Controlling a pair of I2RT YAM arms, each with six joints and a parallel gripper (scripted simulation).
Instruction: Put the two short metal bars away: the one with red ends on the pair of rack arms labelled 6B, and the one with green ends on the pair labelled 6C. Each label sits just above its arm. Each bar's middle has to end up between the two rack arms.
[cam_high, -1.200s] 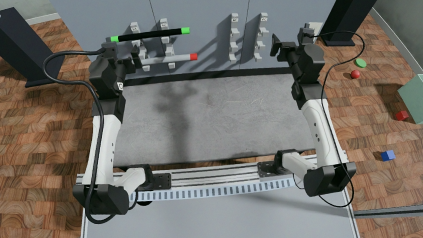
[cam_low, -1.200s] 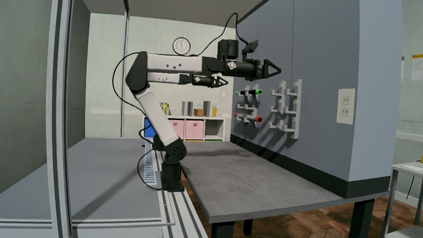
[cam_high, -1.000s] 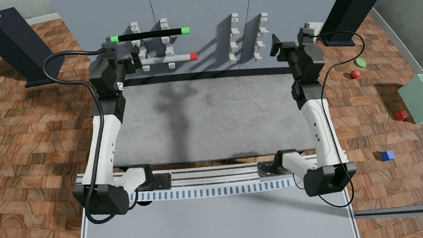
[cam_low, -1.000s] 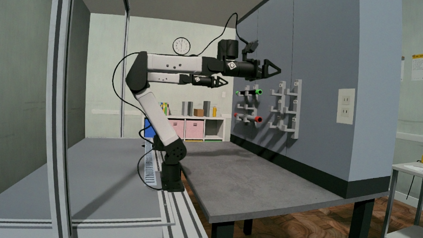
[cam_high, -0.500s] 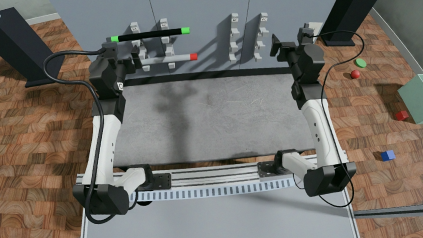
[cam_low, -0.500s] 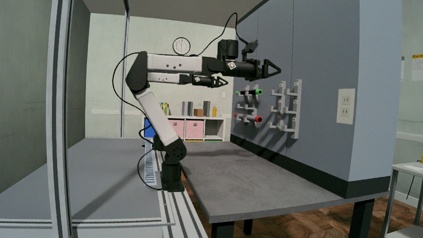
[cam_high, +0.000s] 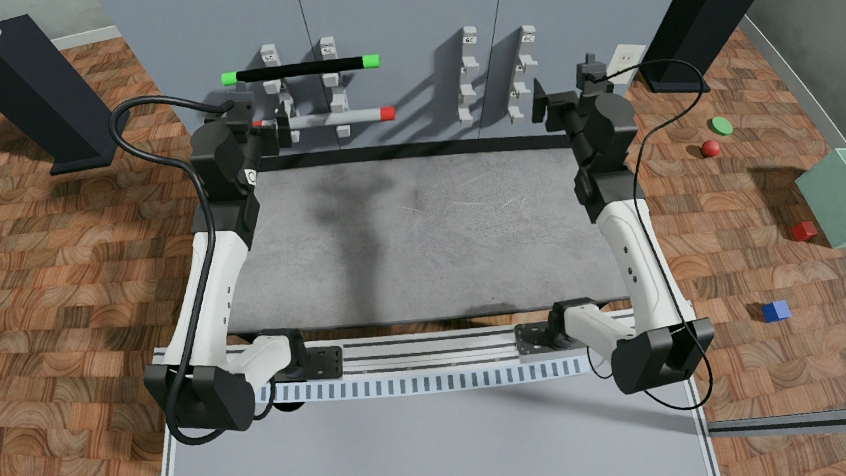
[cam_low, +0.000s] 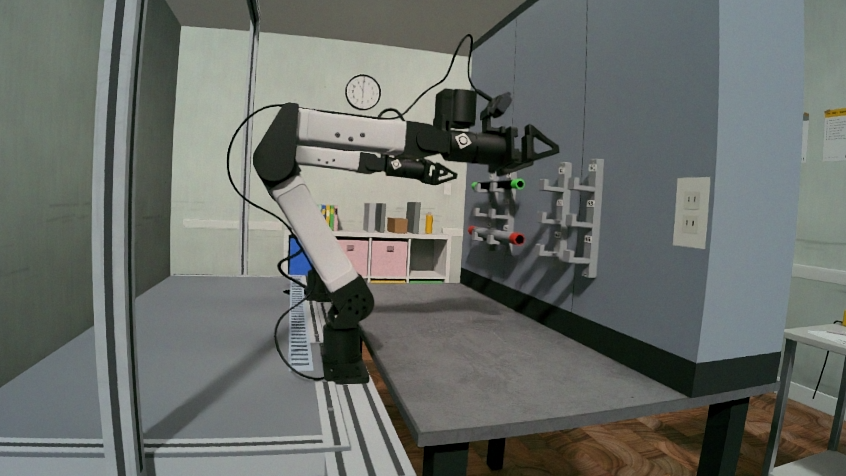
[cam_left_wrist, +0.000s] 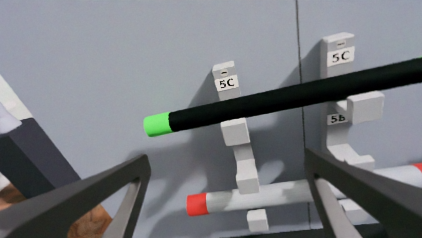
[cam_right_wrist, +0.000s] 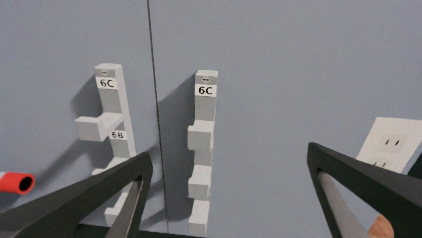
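My right hand is 120 mm short of the rack strip, 140 mm to the right of it and 120 mm above it. From my right hand the other things lie so: blue-grey wall (280 mm ahead, 270 mm to the left, 60 mm above); outlet plate (150 mm ahead, 230 mm to the right, 90 mm below); green-ended bar (140 mm ahead, 490 mm to the left, 40 mm below).
Now: the green-ended bar 12 cm ahead of my left hand, 6 cm to the right of it and 3 cm below it. The rest, counted from my left hand: red-ended bar: 17 cm below, 12 cm ahead, 8 cm to the right; then blue-grey wall: 28 cm to the right, 26 cm ahead, 7 cm above; then rack strip: 41 cm to the right, 11 cm below, 11 cm ahead.
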